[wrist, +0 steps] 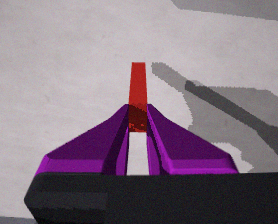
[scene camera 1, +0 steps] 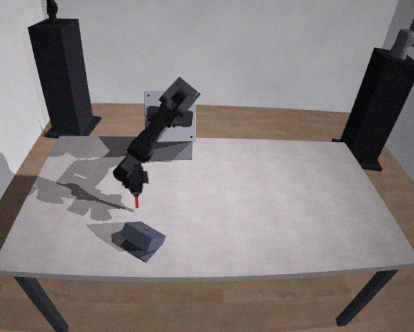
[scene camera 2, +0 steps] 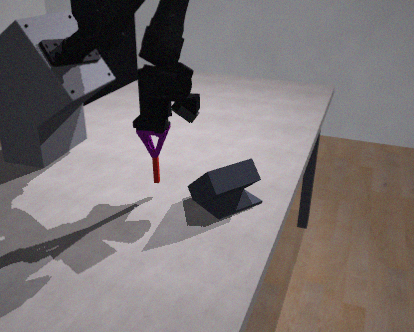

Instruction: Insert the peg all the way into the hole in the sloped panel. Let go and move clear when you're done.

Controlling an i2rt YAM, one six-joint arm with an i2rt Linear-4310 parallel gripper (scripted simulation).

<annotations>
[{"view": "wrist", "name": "my gripper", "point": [137,112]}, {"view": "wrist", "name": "red peg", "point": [137,103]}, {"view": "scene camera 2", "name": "my gripper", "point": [155,156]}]
</annotations>
